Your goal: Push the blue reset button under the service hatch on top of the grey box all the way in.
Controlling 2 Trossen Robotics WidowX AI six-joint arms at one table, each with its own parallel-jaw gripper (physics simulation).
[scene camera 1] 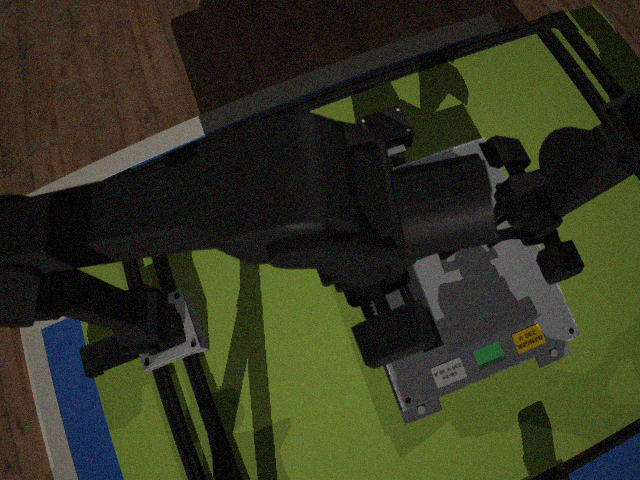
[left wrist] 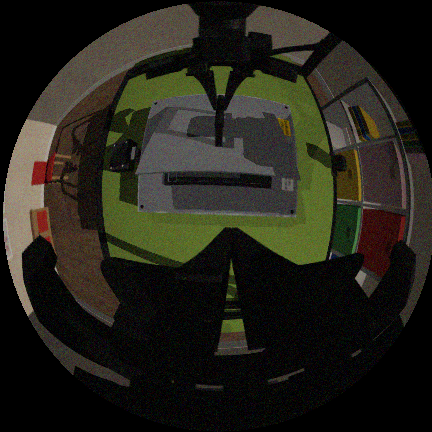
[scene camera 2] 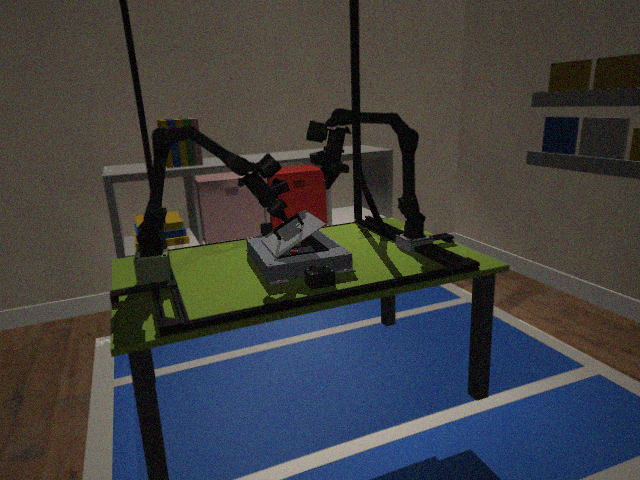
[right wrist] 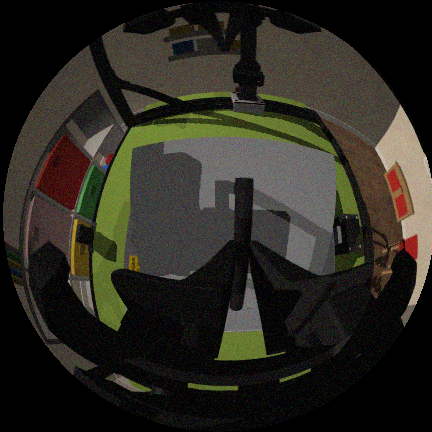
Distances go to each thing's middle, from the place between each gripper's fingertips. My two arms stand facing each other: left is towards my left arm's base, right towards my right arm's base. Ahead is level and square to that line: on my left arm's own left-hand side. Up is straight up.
Now: right hand 4 cm above the service hatch (scene camera 1: 472,293) and 1 cm to the right of it.
The service hatch lies 20 mm ahead of my left hand, 150 mm to the right of it and 140 mm below it.
